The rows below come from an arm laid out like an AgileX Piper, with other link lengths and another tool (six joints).
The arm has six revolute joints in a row. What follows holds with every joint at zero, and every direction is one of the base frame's.
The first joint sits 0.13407 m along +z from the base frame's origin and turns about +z.
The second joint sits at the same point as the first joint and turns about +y.
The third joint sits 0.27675 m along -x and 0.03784 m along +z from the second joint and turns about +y.
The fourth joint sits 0.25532 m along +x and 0.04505 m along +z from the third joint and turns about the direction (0.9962, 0, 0.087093).
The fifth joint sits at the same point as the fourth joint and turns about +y.
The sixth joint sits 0.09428 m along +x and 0.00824 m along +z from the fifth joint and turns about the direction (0.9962, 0, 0.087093).
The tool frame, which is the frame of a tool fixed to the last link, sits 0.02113 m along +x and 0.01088 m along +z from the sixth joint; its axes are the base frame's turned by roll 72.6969, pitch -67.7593 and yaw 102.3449 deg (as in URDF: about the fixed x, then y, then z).
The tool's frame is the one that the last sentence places.
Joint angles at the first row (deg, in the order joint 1, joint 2, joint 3, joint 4, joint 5, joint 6):
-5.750, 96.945, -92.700, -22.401, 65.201, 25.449
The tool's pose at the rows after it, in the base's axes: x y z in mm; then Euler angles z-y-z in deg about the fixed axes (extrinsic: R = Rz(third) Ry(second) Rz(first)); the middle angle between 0 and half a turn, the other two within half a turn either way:
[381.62, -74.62, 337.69, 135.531, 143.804, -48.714]
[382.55, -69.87, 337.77, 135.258, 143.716, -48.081]
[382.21, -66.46, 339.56, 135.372, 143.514, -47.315]
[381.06, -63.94, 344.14, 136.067, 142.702, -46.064]
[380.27, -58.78, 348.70, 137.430, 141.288, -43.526]
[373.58, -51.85, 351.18, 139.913, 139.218, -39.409]
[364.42, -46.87, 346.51, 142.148, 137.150, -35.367]
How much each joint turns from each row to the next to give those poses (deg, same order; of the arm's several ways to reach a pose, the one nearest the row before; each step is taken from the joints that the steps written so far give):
0.964, -0.001, 0.000, 0.031, 0.000, -0.378
0.738, 0.002, -0.001, -0.117, 0.000, -0.141
0.497, -0.266, -0.001, 0.001, 0.000, -0.213
0.376, -0.616, 0.003, -0.154, -0.368, -0.219
0.722, -0.945, 0.604, -0.200, -1.463, -0.224
0.787, -2.702, 3.411, -0.035, -3.609, -0.025
0.350, -3.239, 5.494, -0.001, -5.212, 0.000

